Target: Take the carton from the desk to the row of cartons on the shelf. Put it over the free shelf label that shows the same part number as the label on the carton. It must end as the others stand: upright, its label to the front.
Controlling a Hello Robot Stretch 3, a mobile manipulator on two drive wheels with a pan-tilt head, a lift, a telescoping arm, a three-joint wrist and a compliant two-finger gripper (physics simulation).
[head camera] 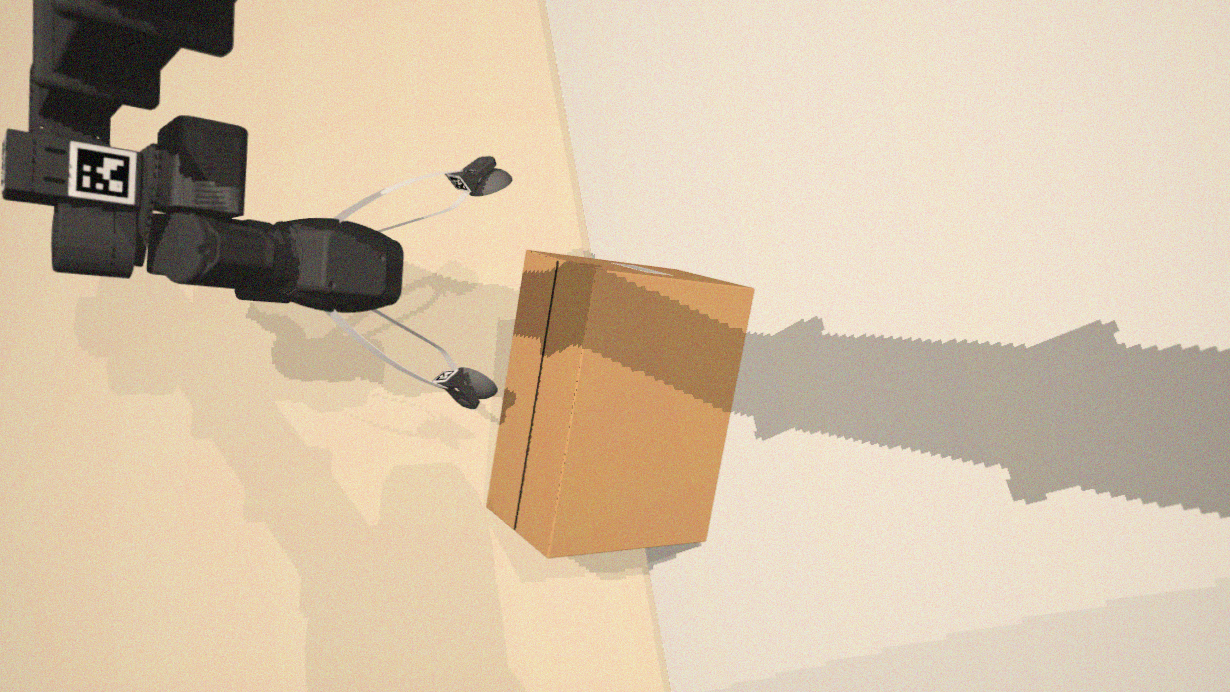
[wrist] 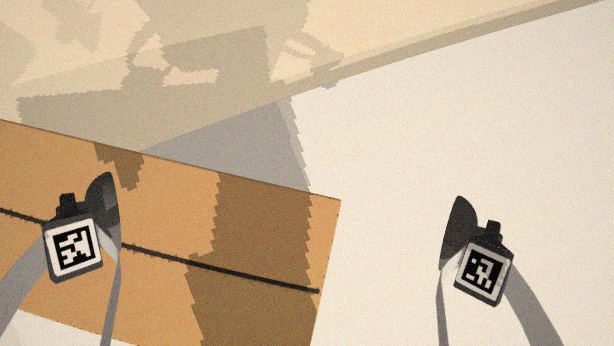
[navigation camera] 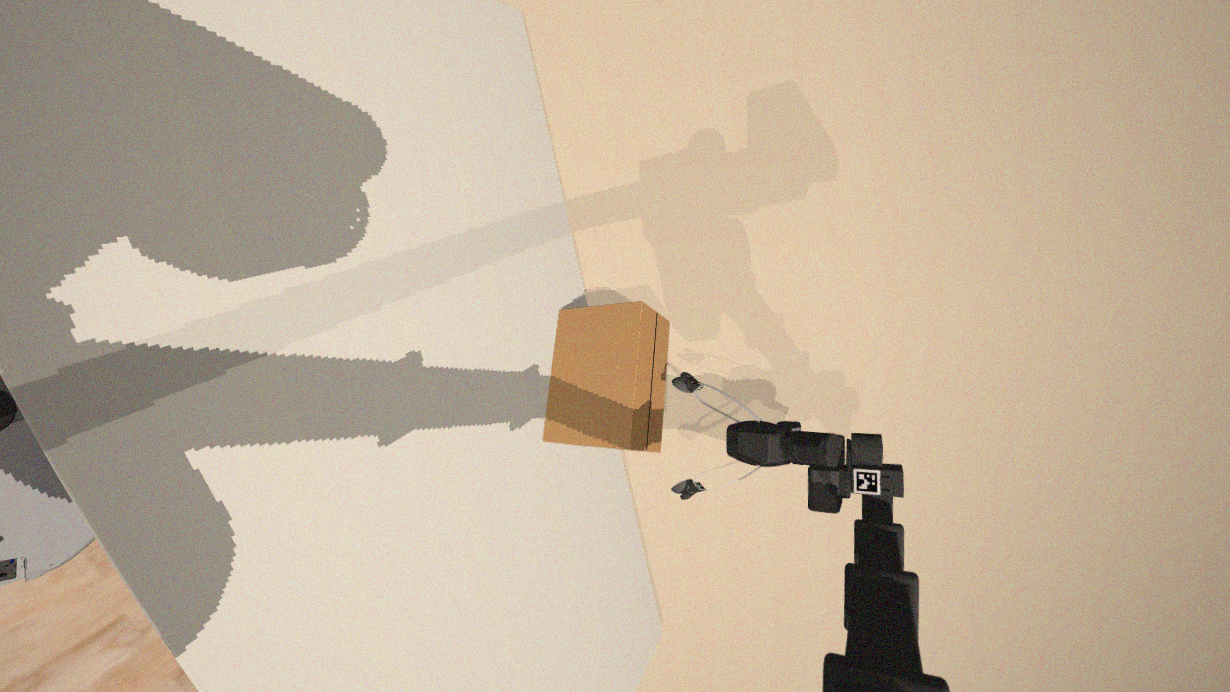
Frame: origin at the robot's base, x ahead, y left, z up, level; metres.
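Seen in the pictures: gripper, between the fingertips: (head camera: 496, 285) (navigation camera: 675, 434).
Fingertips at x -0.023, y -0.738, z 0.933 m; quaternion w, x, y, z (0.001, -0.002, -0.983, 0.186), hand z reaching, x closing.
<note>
Offsets run from my fingertips to a thing's top centre. Level surfaces: height alone.
The carton @(0.033 m down, 0.097 m ahead, 0.027 m left) (head camera: 653, 413) (navigation camera: 597, 370) (wrist: 165, 200) is orange-brown, with a thin dark seam along one narrow face. It is at the far edge of the pale desk @(0.213 m down) (head camera: 946, 215) (navigation camera: 387, 516) (wrist: 500, 125). A sliver of its white label @(0.108 m down, 0.027 m back, 0.048 m left) (head camera: 640, 268) shows on a foreshortened face in the head view; the part number cannot be read. My gripper (head camera: 485, 281) (navigation camera: 687, 435) (wrist: 285, 213) is open and empty, beside the seam face. In the wrist view the left finger overlaps the carton and the right finger is beyond its end, over the desk. The shelf row does not show.
A tan surface (head camera: 387, 516) (navigation camera: 1032, 258) (wrist: 375, 30) borders the desk's far edge. My arm (head camera: 137, 51) (navigation camera: 881, 611) reaches in from the side. Part of my base (navigation camera: 43, 533) and the wooden floor @(0.933 m down) (navigation camera: 68, 636) show at the desk's near edge. Broad shadows cross the desk.
</note>
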